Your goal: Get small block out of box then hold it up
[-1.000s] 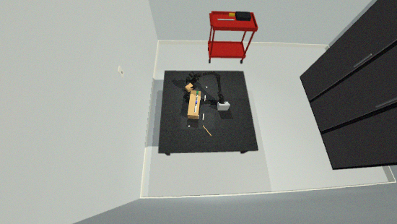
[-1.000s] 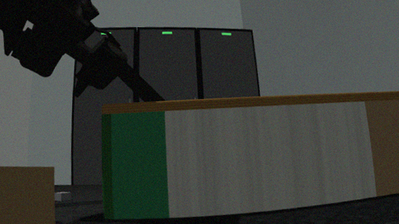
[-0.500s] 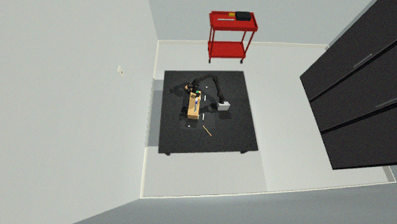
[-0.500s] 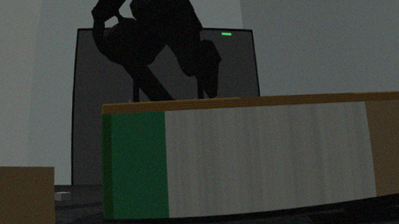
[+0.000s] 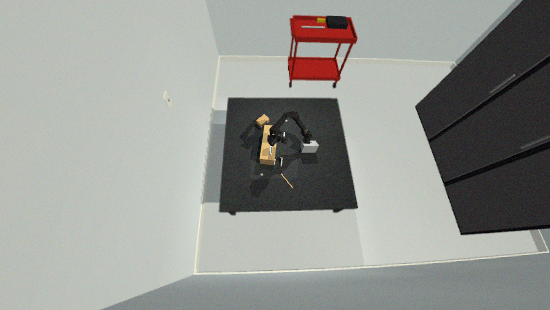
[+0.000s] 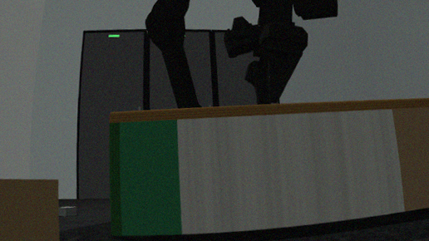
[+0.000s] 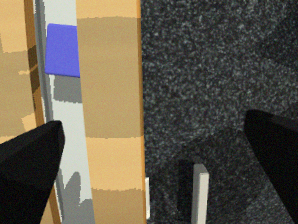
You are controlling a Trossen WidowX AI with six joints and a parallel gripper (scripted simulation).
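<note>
My gripper tip is 10 cm above the wooden box, 4 cm short of it and 1 cm to the left of it. Also, from my gripper tip: thin wooden stick: 34 cm to the left, 15 cm below, 13 cm behind; tan box: 31 cm to the right, 18 cm ahead, 13 cm below; blue block: 7 cm below, 5 cm ahead, 4 cm to the right.
</note>
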